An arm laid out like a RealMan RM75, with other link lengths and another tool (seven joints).
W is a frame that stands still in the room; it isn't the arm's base.
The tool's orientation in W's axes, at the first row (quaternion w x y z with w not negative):
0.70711, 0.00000, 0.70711, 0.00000
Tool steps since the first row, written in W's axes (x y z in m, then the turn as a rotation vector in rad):
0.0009, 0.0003, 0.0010, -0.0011, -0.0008, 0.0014
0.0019, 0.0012, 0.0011, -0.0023, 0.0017, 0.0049
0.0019, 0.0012, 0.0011, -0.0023, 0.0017, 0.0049
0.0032, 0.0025, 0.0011, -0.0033, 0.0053, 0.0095
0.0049, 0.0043, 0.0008, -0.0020, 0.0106, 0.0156
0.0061, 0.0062, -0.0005, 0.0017, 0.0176, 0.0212
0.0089, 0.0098, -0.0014, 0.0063, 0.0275, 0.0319
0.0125, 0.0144, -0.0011, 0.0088, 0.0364, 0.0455
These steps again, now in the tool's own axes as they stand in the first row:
-0.0010, 0.0003, 0.0009, -0.0014, -0.0008, -0.0011
-0.0011, 0.0012, 0.0019, -0.0049, 0.0017, -0.0023
-0.0011, 0.0012, 0.0019, -0.0049, 0.0017, -0.0023
-0.0011, 0.0025, 0.0032, -0.0095, 0.0053, -0.0033
-0.0008, 0.0043, 0.0049, -0.0156, 0.0106, -0.0020
0.0005, 0.0062, 0.0061, -0.0212, 0.0176, 0.0017
0.0014, 0.0098, 0.0089, -0.0319, 0.0275, 0.0063
0.0011, 0.0144, 0.0125, -0.0455, 0.0364, 0.0088

